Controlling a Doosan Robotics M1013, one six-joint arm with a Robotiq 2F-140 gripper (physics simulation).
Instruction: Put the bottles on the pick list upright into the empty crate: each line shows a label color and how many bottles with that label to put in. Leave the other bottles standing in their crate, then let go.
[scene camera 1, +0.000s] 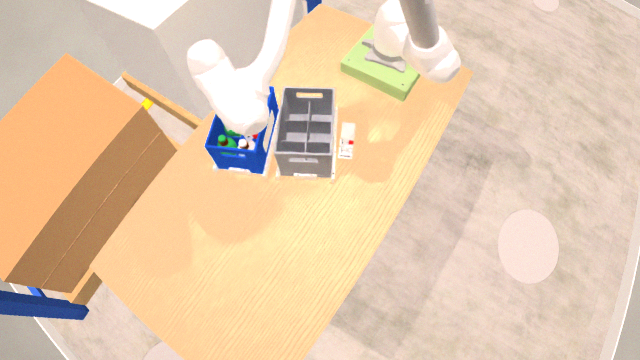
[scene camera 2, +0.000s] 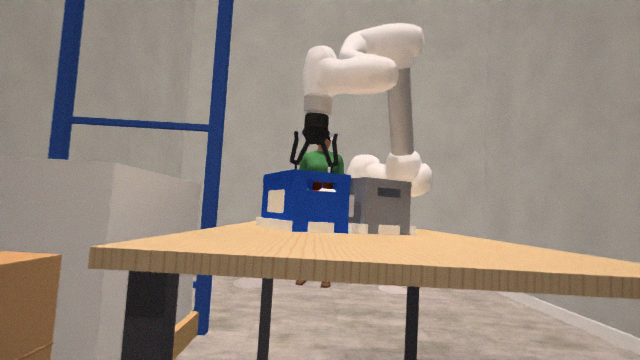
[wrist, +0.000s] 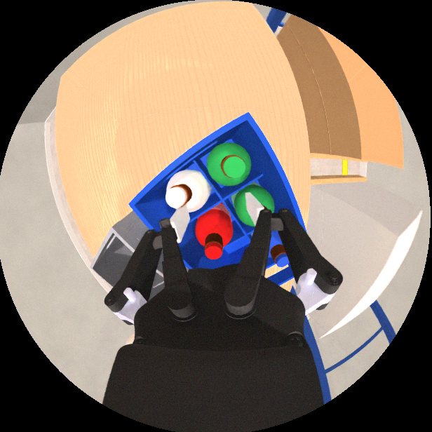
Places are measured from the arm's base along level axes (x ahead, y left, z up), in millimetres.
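Where they show: gripper, between the fingertips: (scene camera 1: 239, 134) (scene camera 2: 312, 187); arm's base, origin of its link: (scene camera 1: 390, 53).
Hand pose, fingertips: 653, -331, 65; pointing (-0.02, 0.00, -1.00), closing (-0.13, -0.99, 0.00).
Things, the pixels of their centre, and the offset from my fingertips, as dx, dy, dz. Level surfaces: height alone.
- blue crate, middle of its body: (scene camera 2: 302, 202) (scene camera 1: 244, 128) -49, -22, -46
- grey crate, middle of its body: (scene camera 2: 363, 206) (scene camera 1: 307, 131) -128, +197, -46
- pick list, middle of its body: (scene camera 1: 347, 140) -205, +322, -133
- wooden table, height of its surface: dz -134
The blue crate (scene camera 1: 239, 161) (scene camera 2: 320, 212) (wrist: 191, 156) holds two green bottles (wrist: 220, 155) (wrist: 241, 211), a white bottle (wrist: 196, 186), a red bottle (wrist: 212, 226) and a blue-capped bottle (wrist: 282, 259) whose body is mostly hidden. My gripper (scene camera 2: 315, 166) (wrist: 216, 205) is open and empty over the blue crate; its fingertips stand on either side above the red bottle, one near the white bottle, the other over a green one. The grey crate (scene camera 1: 304, 166) (scene camera 2: 390, 215) stands beside the blue one; its visible compartments are empty. The pick list (scene camera 1: 347, 131) shows a red mark; its writing is too small to read.
The wooden table (scene camera 1: 260, 250) (scene camera 2: 400, 250) bears both crates and my green base block (scene camera 1: 375, 75). A large cardboard box (scene camera 1: 65, 165) and a pale grey block (scene camera 1: 170, 55) stand beside the table. A person in green (scene camera 2: 322, 160) stands behind the crates.
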